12 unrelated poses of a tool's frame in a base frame.
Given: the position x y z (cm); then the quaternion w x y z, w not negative.
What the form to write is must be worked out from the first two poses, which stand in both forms.
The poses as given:
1: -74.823, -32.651, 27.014, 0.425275, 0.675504, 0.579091, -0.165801
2: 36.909, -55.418, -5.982, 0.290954, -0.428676, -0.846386, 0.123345
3: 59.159, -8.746, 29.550, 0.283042, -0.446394, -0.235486, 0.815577
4: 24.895, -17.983, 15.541, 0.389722, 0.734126, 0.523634, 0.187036
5: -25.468, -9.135, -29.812, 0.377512, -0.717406, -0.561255, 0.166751
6: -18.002, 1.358, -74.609, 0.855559, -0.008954, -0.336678, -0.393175
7: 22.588, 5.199, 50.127, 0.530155, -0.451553, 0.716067, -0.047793
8: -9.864, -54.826, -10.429, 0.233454, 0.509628, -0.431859, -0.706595
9: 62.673, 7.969, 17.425, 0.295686, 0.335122, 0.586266, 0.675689
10: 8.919, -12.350, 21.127, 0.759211, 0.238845, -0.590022, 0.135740
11: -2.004, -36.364, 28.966, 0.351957, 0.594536, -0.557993, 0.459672
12: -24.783, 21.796, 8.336, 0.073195, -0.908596, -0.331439, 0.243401
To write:
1: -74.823, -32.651, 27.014, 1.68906, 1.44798, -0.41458
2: 36.909, -55.418, -5.982, -1.14307, -2.25689, 0.32890
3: 59.159, -8.746, 29.550, -1.19506, -0.63043, 2.18341
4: 24.895, -17.983, 15.541, 1.86609, 1.33103, 0.47543
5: -25.468, -9.135, -29.812, -1.83408, -1.43488, 0.42631
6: -18.002, 1.358, -74.609, -0.01882, -0.70777, -0.82654
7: 22.588, 5.199, 50.127, -1.07790, 1.70932, -0.11409
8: -9.864, -54.826, -10.429, 1.39955, -1.18598, -1.94047
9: 62.673, 7.969, 17.425, 0.89149, 1.55958, 1.79746
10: 8.919, -12.350, 21.127, 0.52015, -1.28494, 0.29561
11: -2.004, -36.364, 28.966, 1.53857, -1.44400, 1.18956
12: -24.783, 21.796, 8.336, -2.72863, -0.99535, 0.73096
